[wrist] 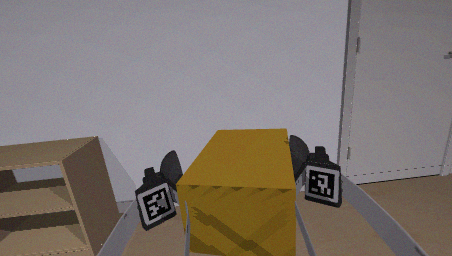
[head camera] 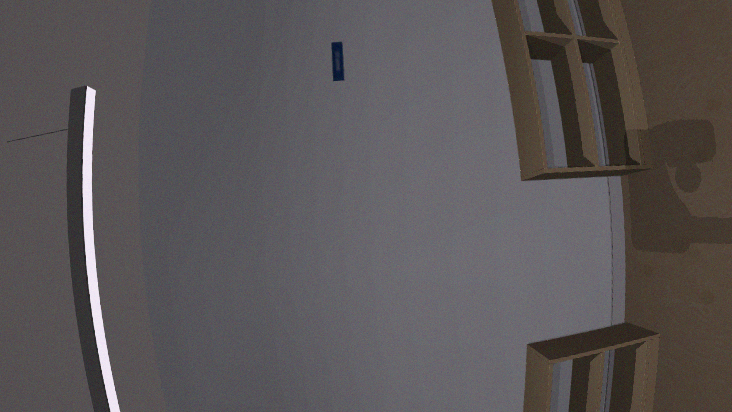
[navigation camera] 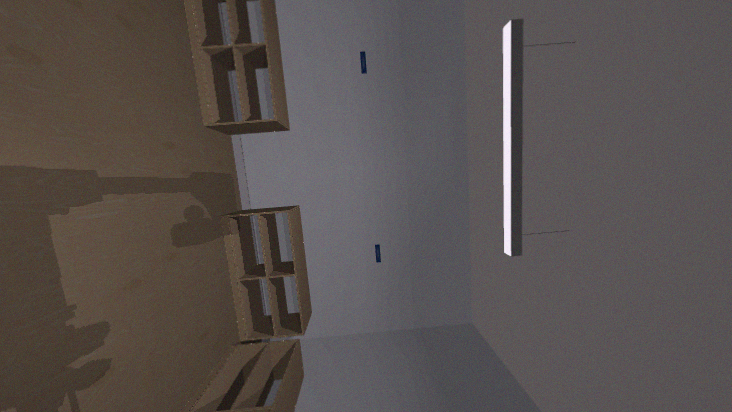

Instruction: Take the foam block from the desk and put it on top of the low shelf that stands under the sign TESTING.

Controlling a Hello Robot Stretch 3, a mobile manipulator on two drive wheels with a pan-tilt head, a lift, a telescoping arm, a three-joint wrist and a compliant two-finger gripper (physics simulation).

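Frame: origin at the robot's base, x left, y back, z up, level; metres.
Where they show: gripper, between the fingertips: (wrist: pixel 233 161).
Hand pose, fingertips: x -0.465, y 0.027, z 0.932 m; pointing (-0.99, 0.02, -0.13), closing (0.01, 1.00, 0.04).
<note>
After its pixels a point has its place.
The yellow foam block (wrist: pixel 235 165) {x -0.417, y 0.026, z 0.953 m} is in my gripper (wrist: pixel 233 161) {x -0.465, y 0.027, z 0.932 m}, shut on its two sides in the wrist view. Block and gripper do not show in the head or navigation view. Those two pictures are turned sideways. One low wooden shelf (head camera: pixel 519 102) (navigation camera: pixel 276 76) stands under a small blue sign (head camera: pixel 337 61) (navigation camera: pixel 363 62). Another low shelf (head camera: pixel 537 378) (navigation camera: pixel 299 255) stands beside it along the wall, under a second blue sign (navigation camera: pixel 377 253) {x -0.712, y -2.511, z 1.395 m} in the navigation view. The lettering is too small to read, so I cannot tell which sign says TESTING.
In the wrist view, a low shelf (wrist: pixel 87 195) {x -1.410, y -0.782, z 0.343 m} stands at the left and a closed door (wrist: pixel 400 100) {x -1.749, y 1.256, z 0.636 m} is at the right. Another shelf (navigation camera: pixel 293 378) {x -1.429, y -1.748, z 0.610 m} stands by the room corner in the navigation view. A lamp (head camera: pixel 88 204) {x -0.079, y -1.305, z 2.077 m} (navigation camera: pixel 507 138) {x 0.239, y -1.286, z 2.077 m} hangs from the ceiling. Robot shadows fall on the floor.
</note>
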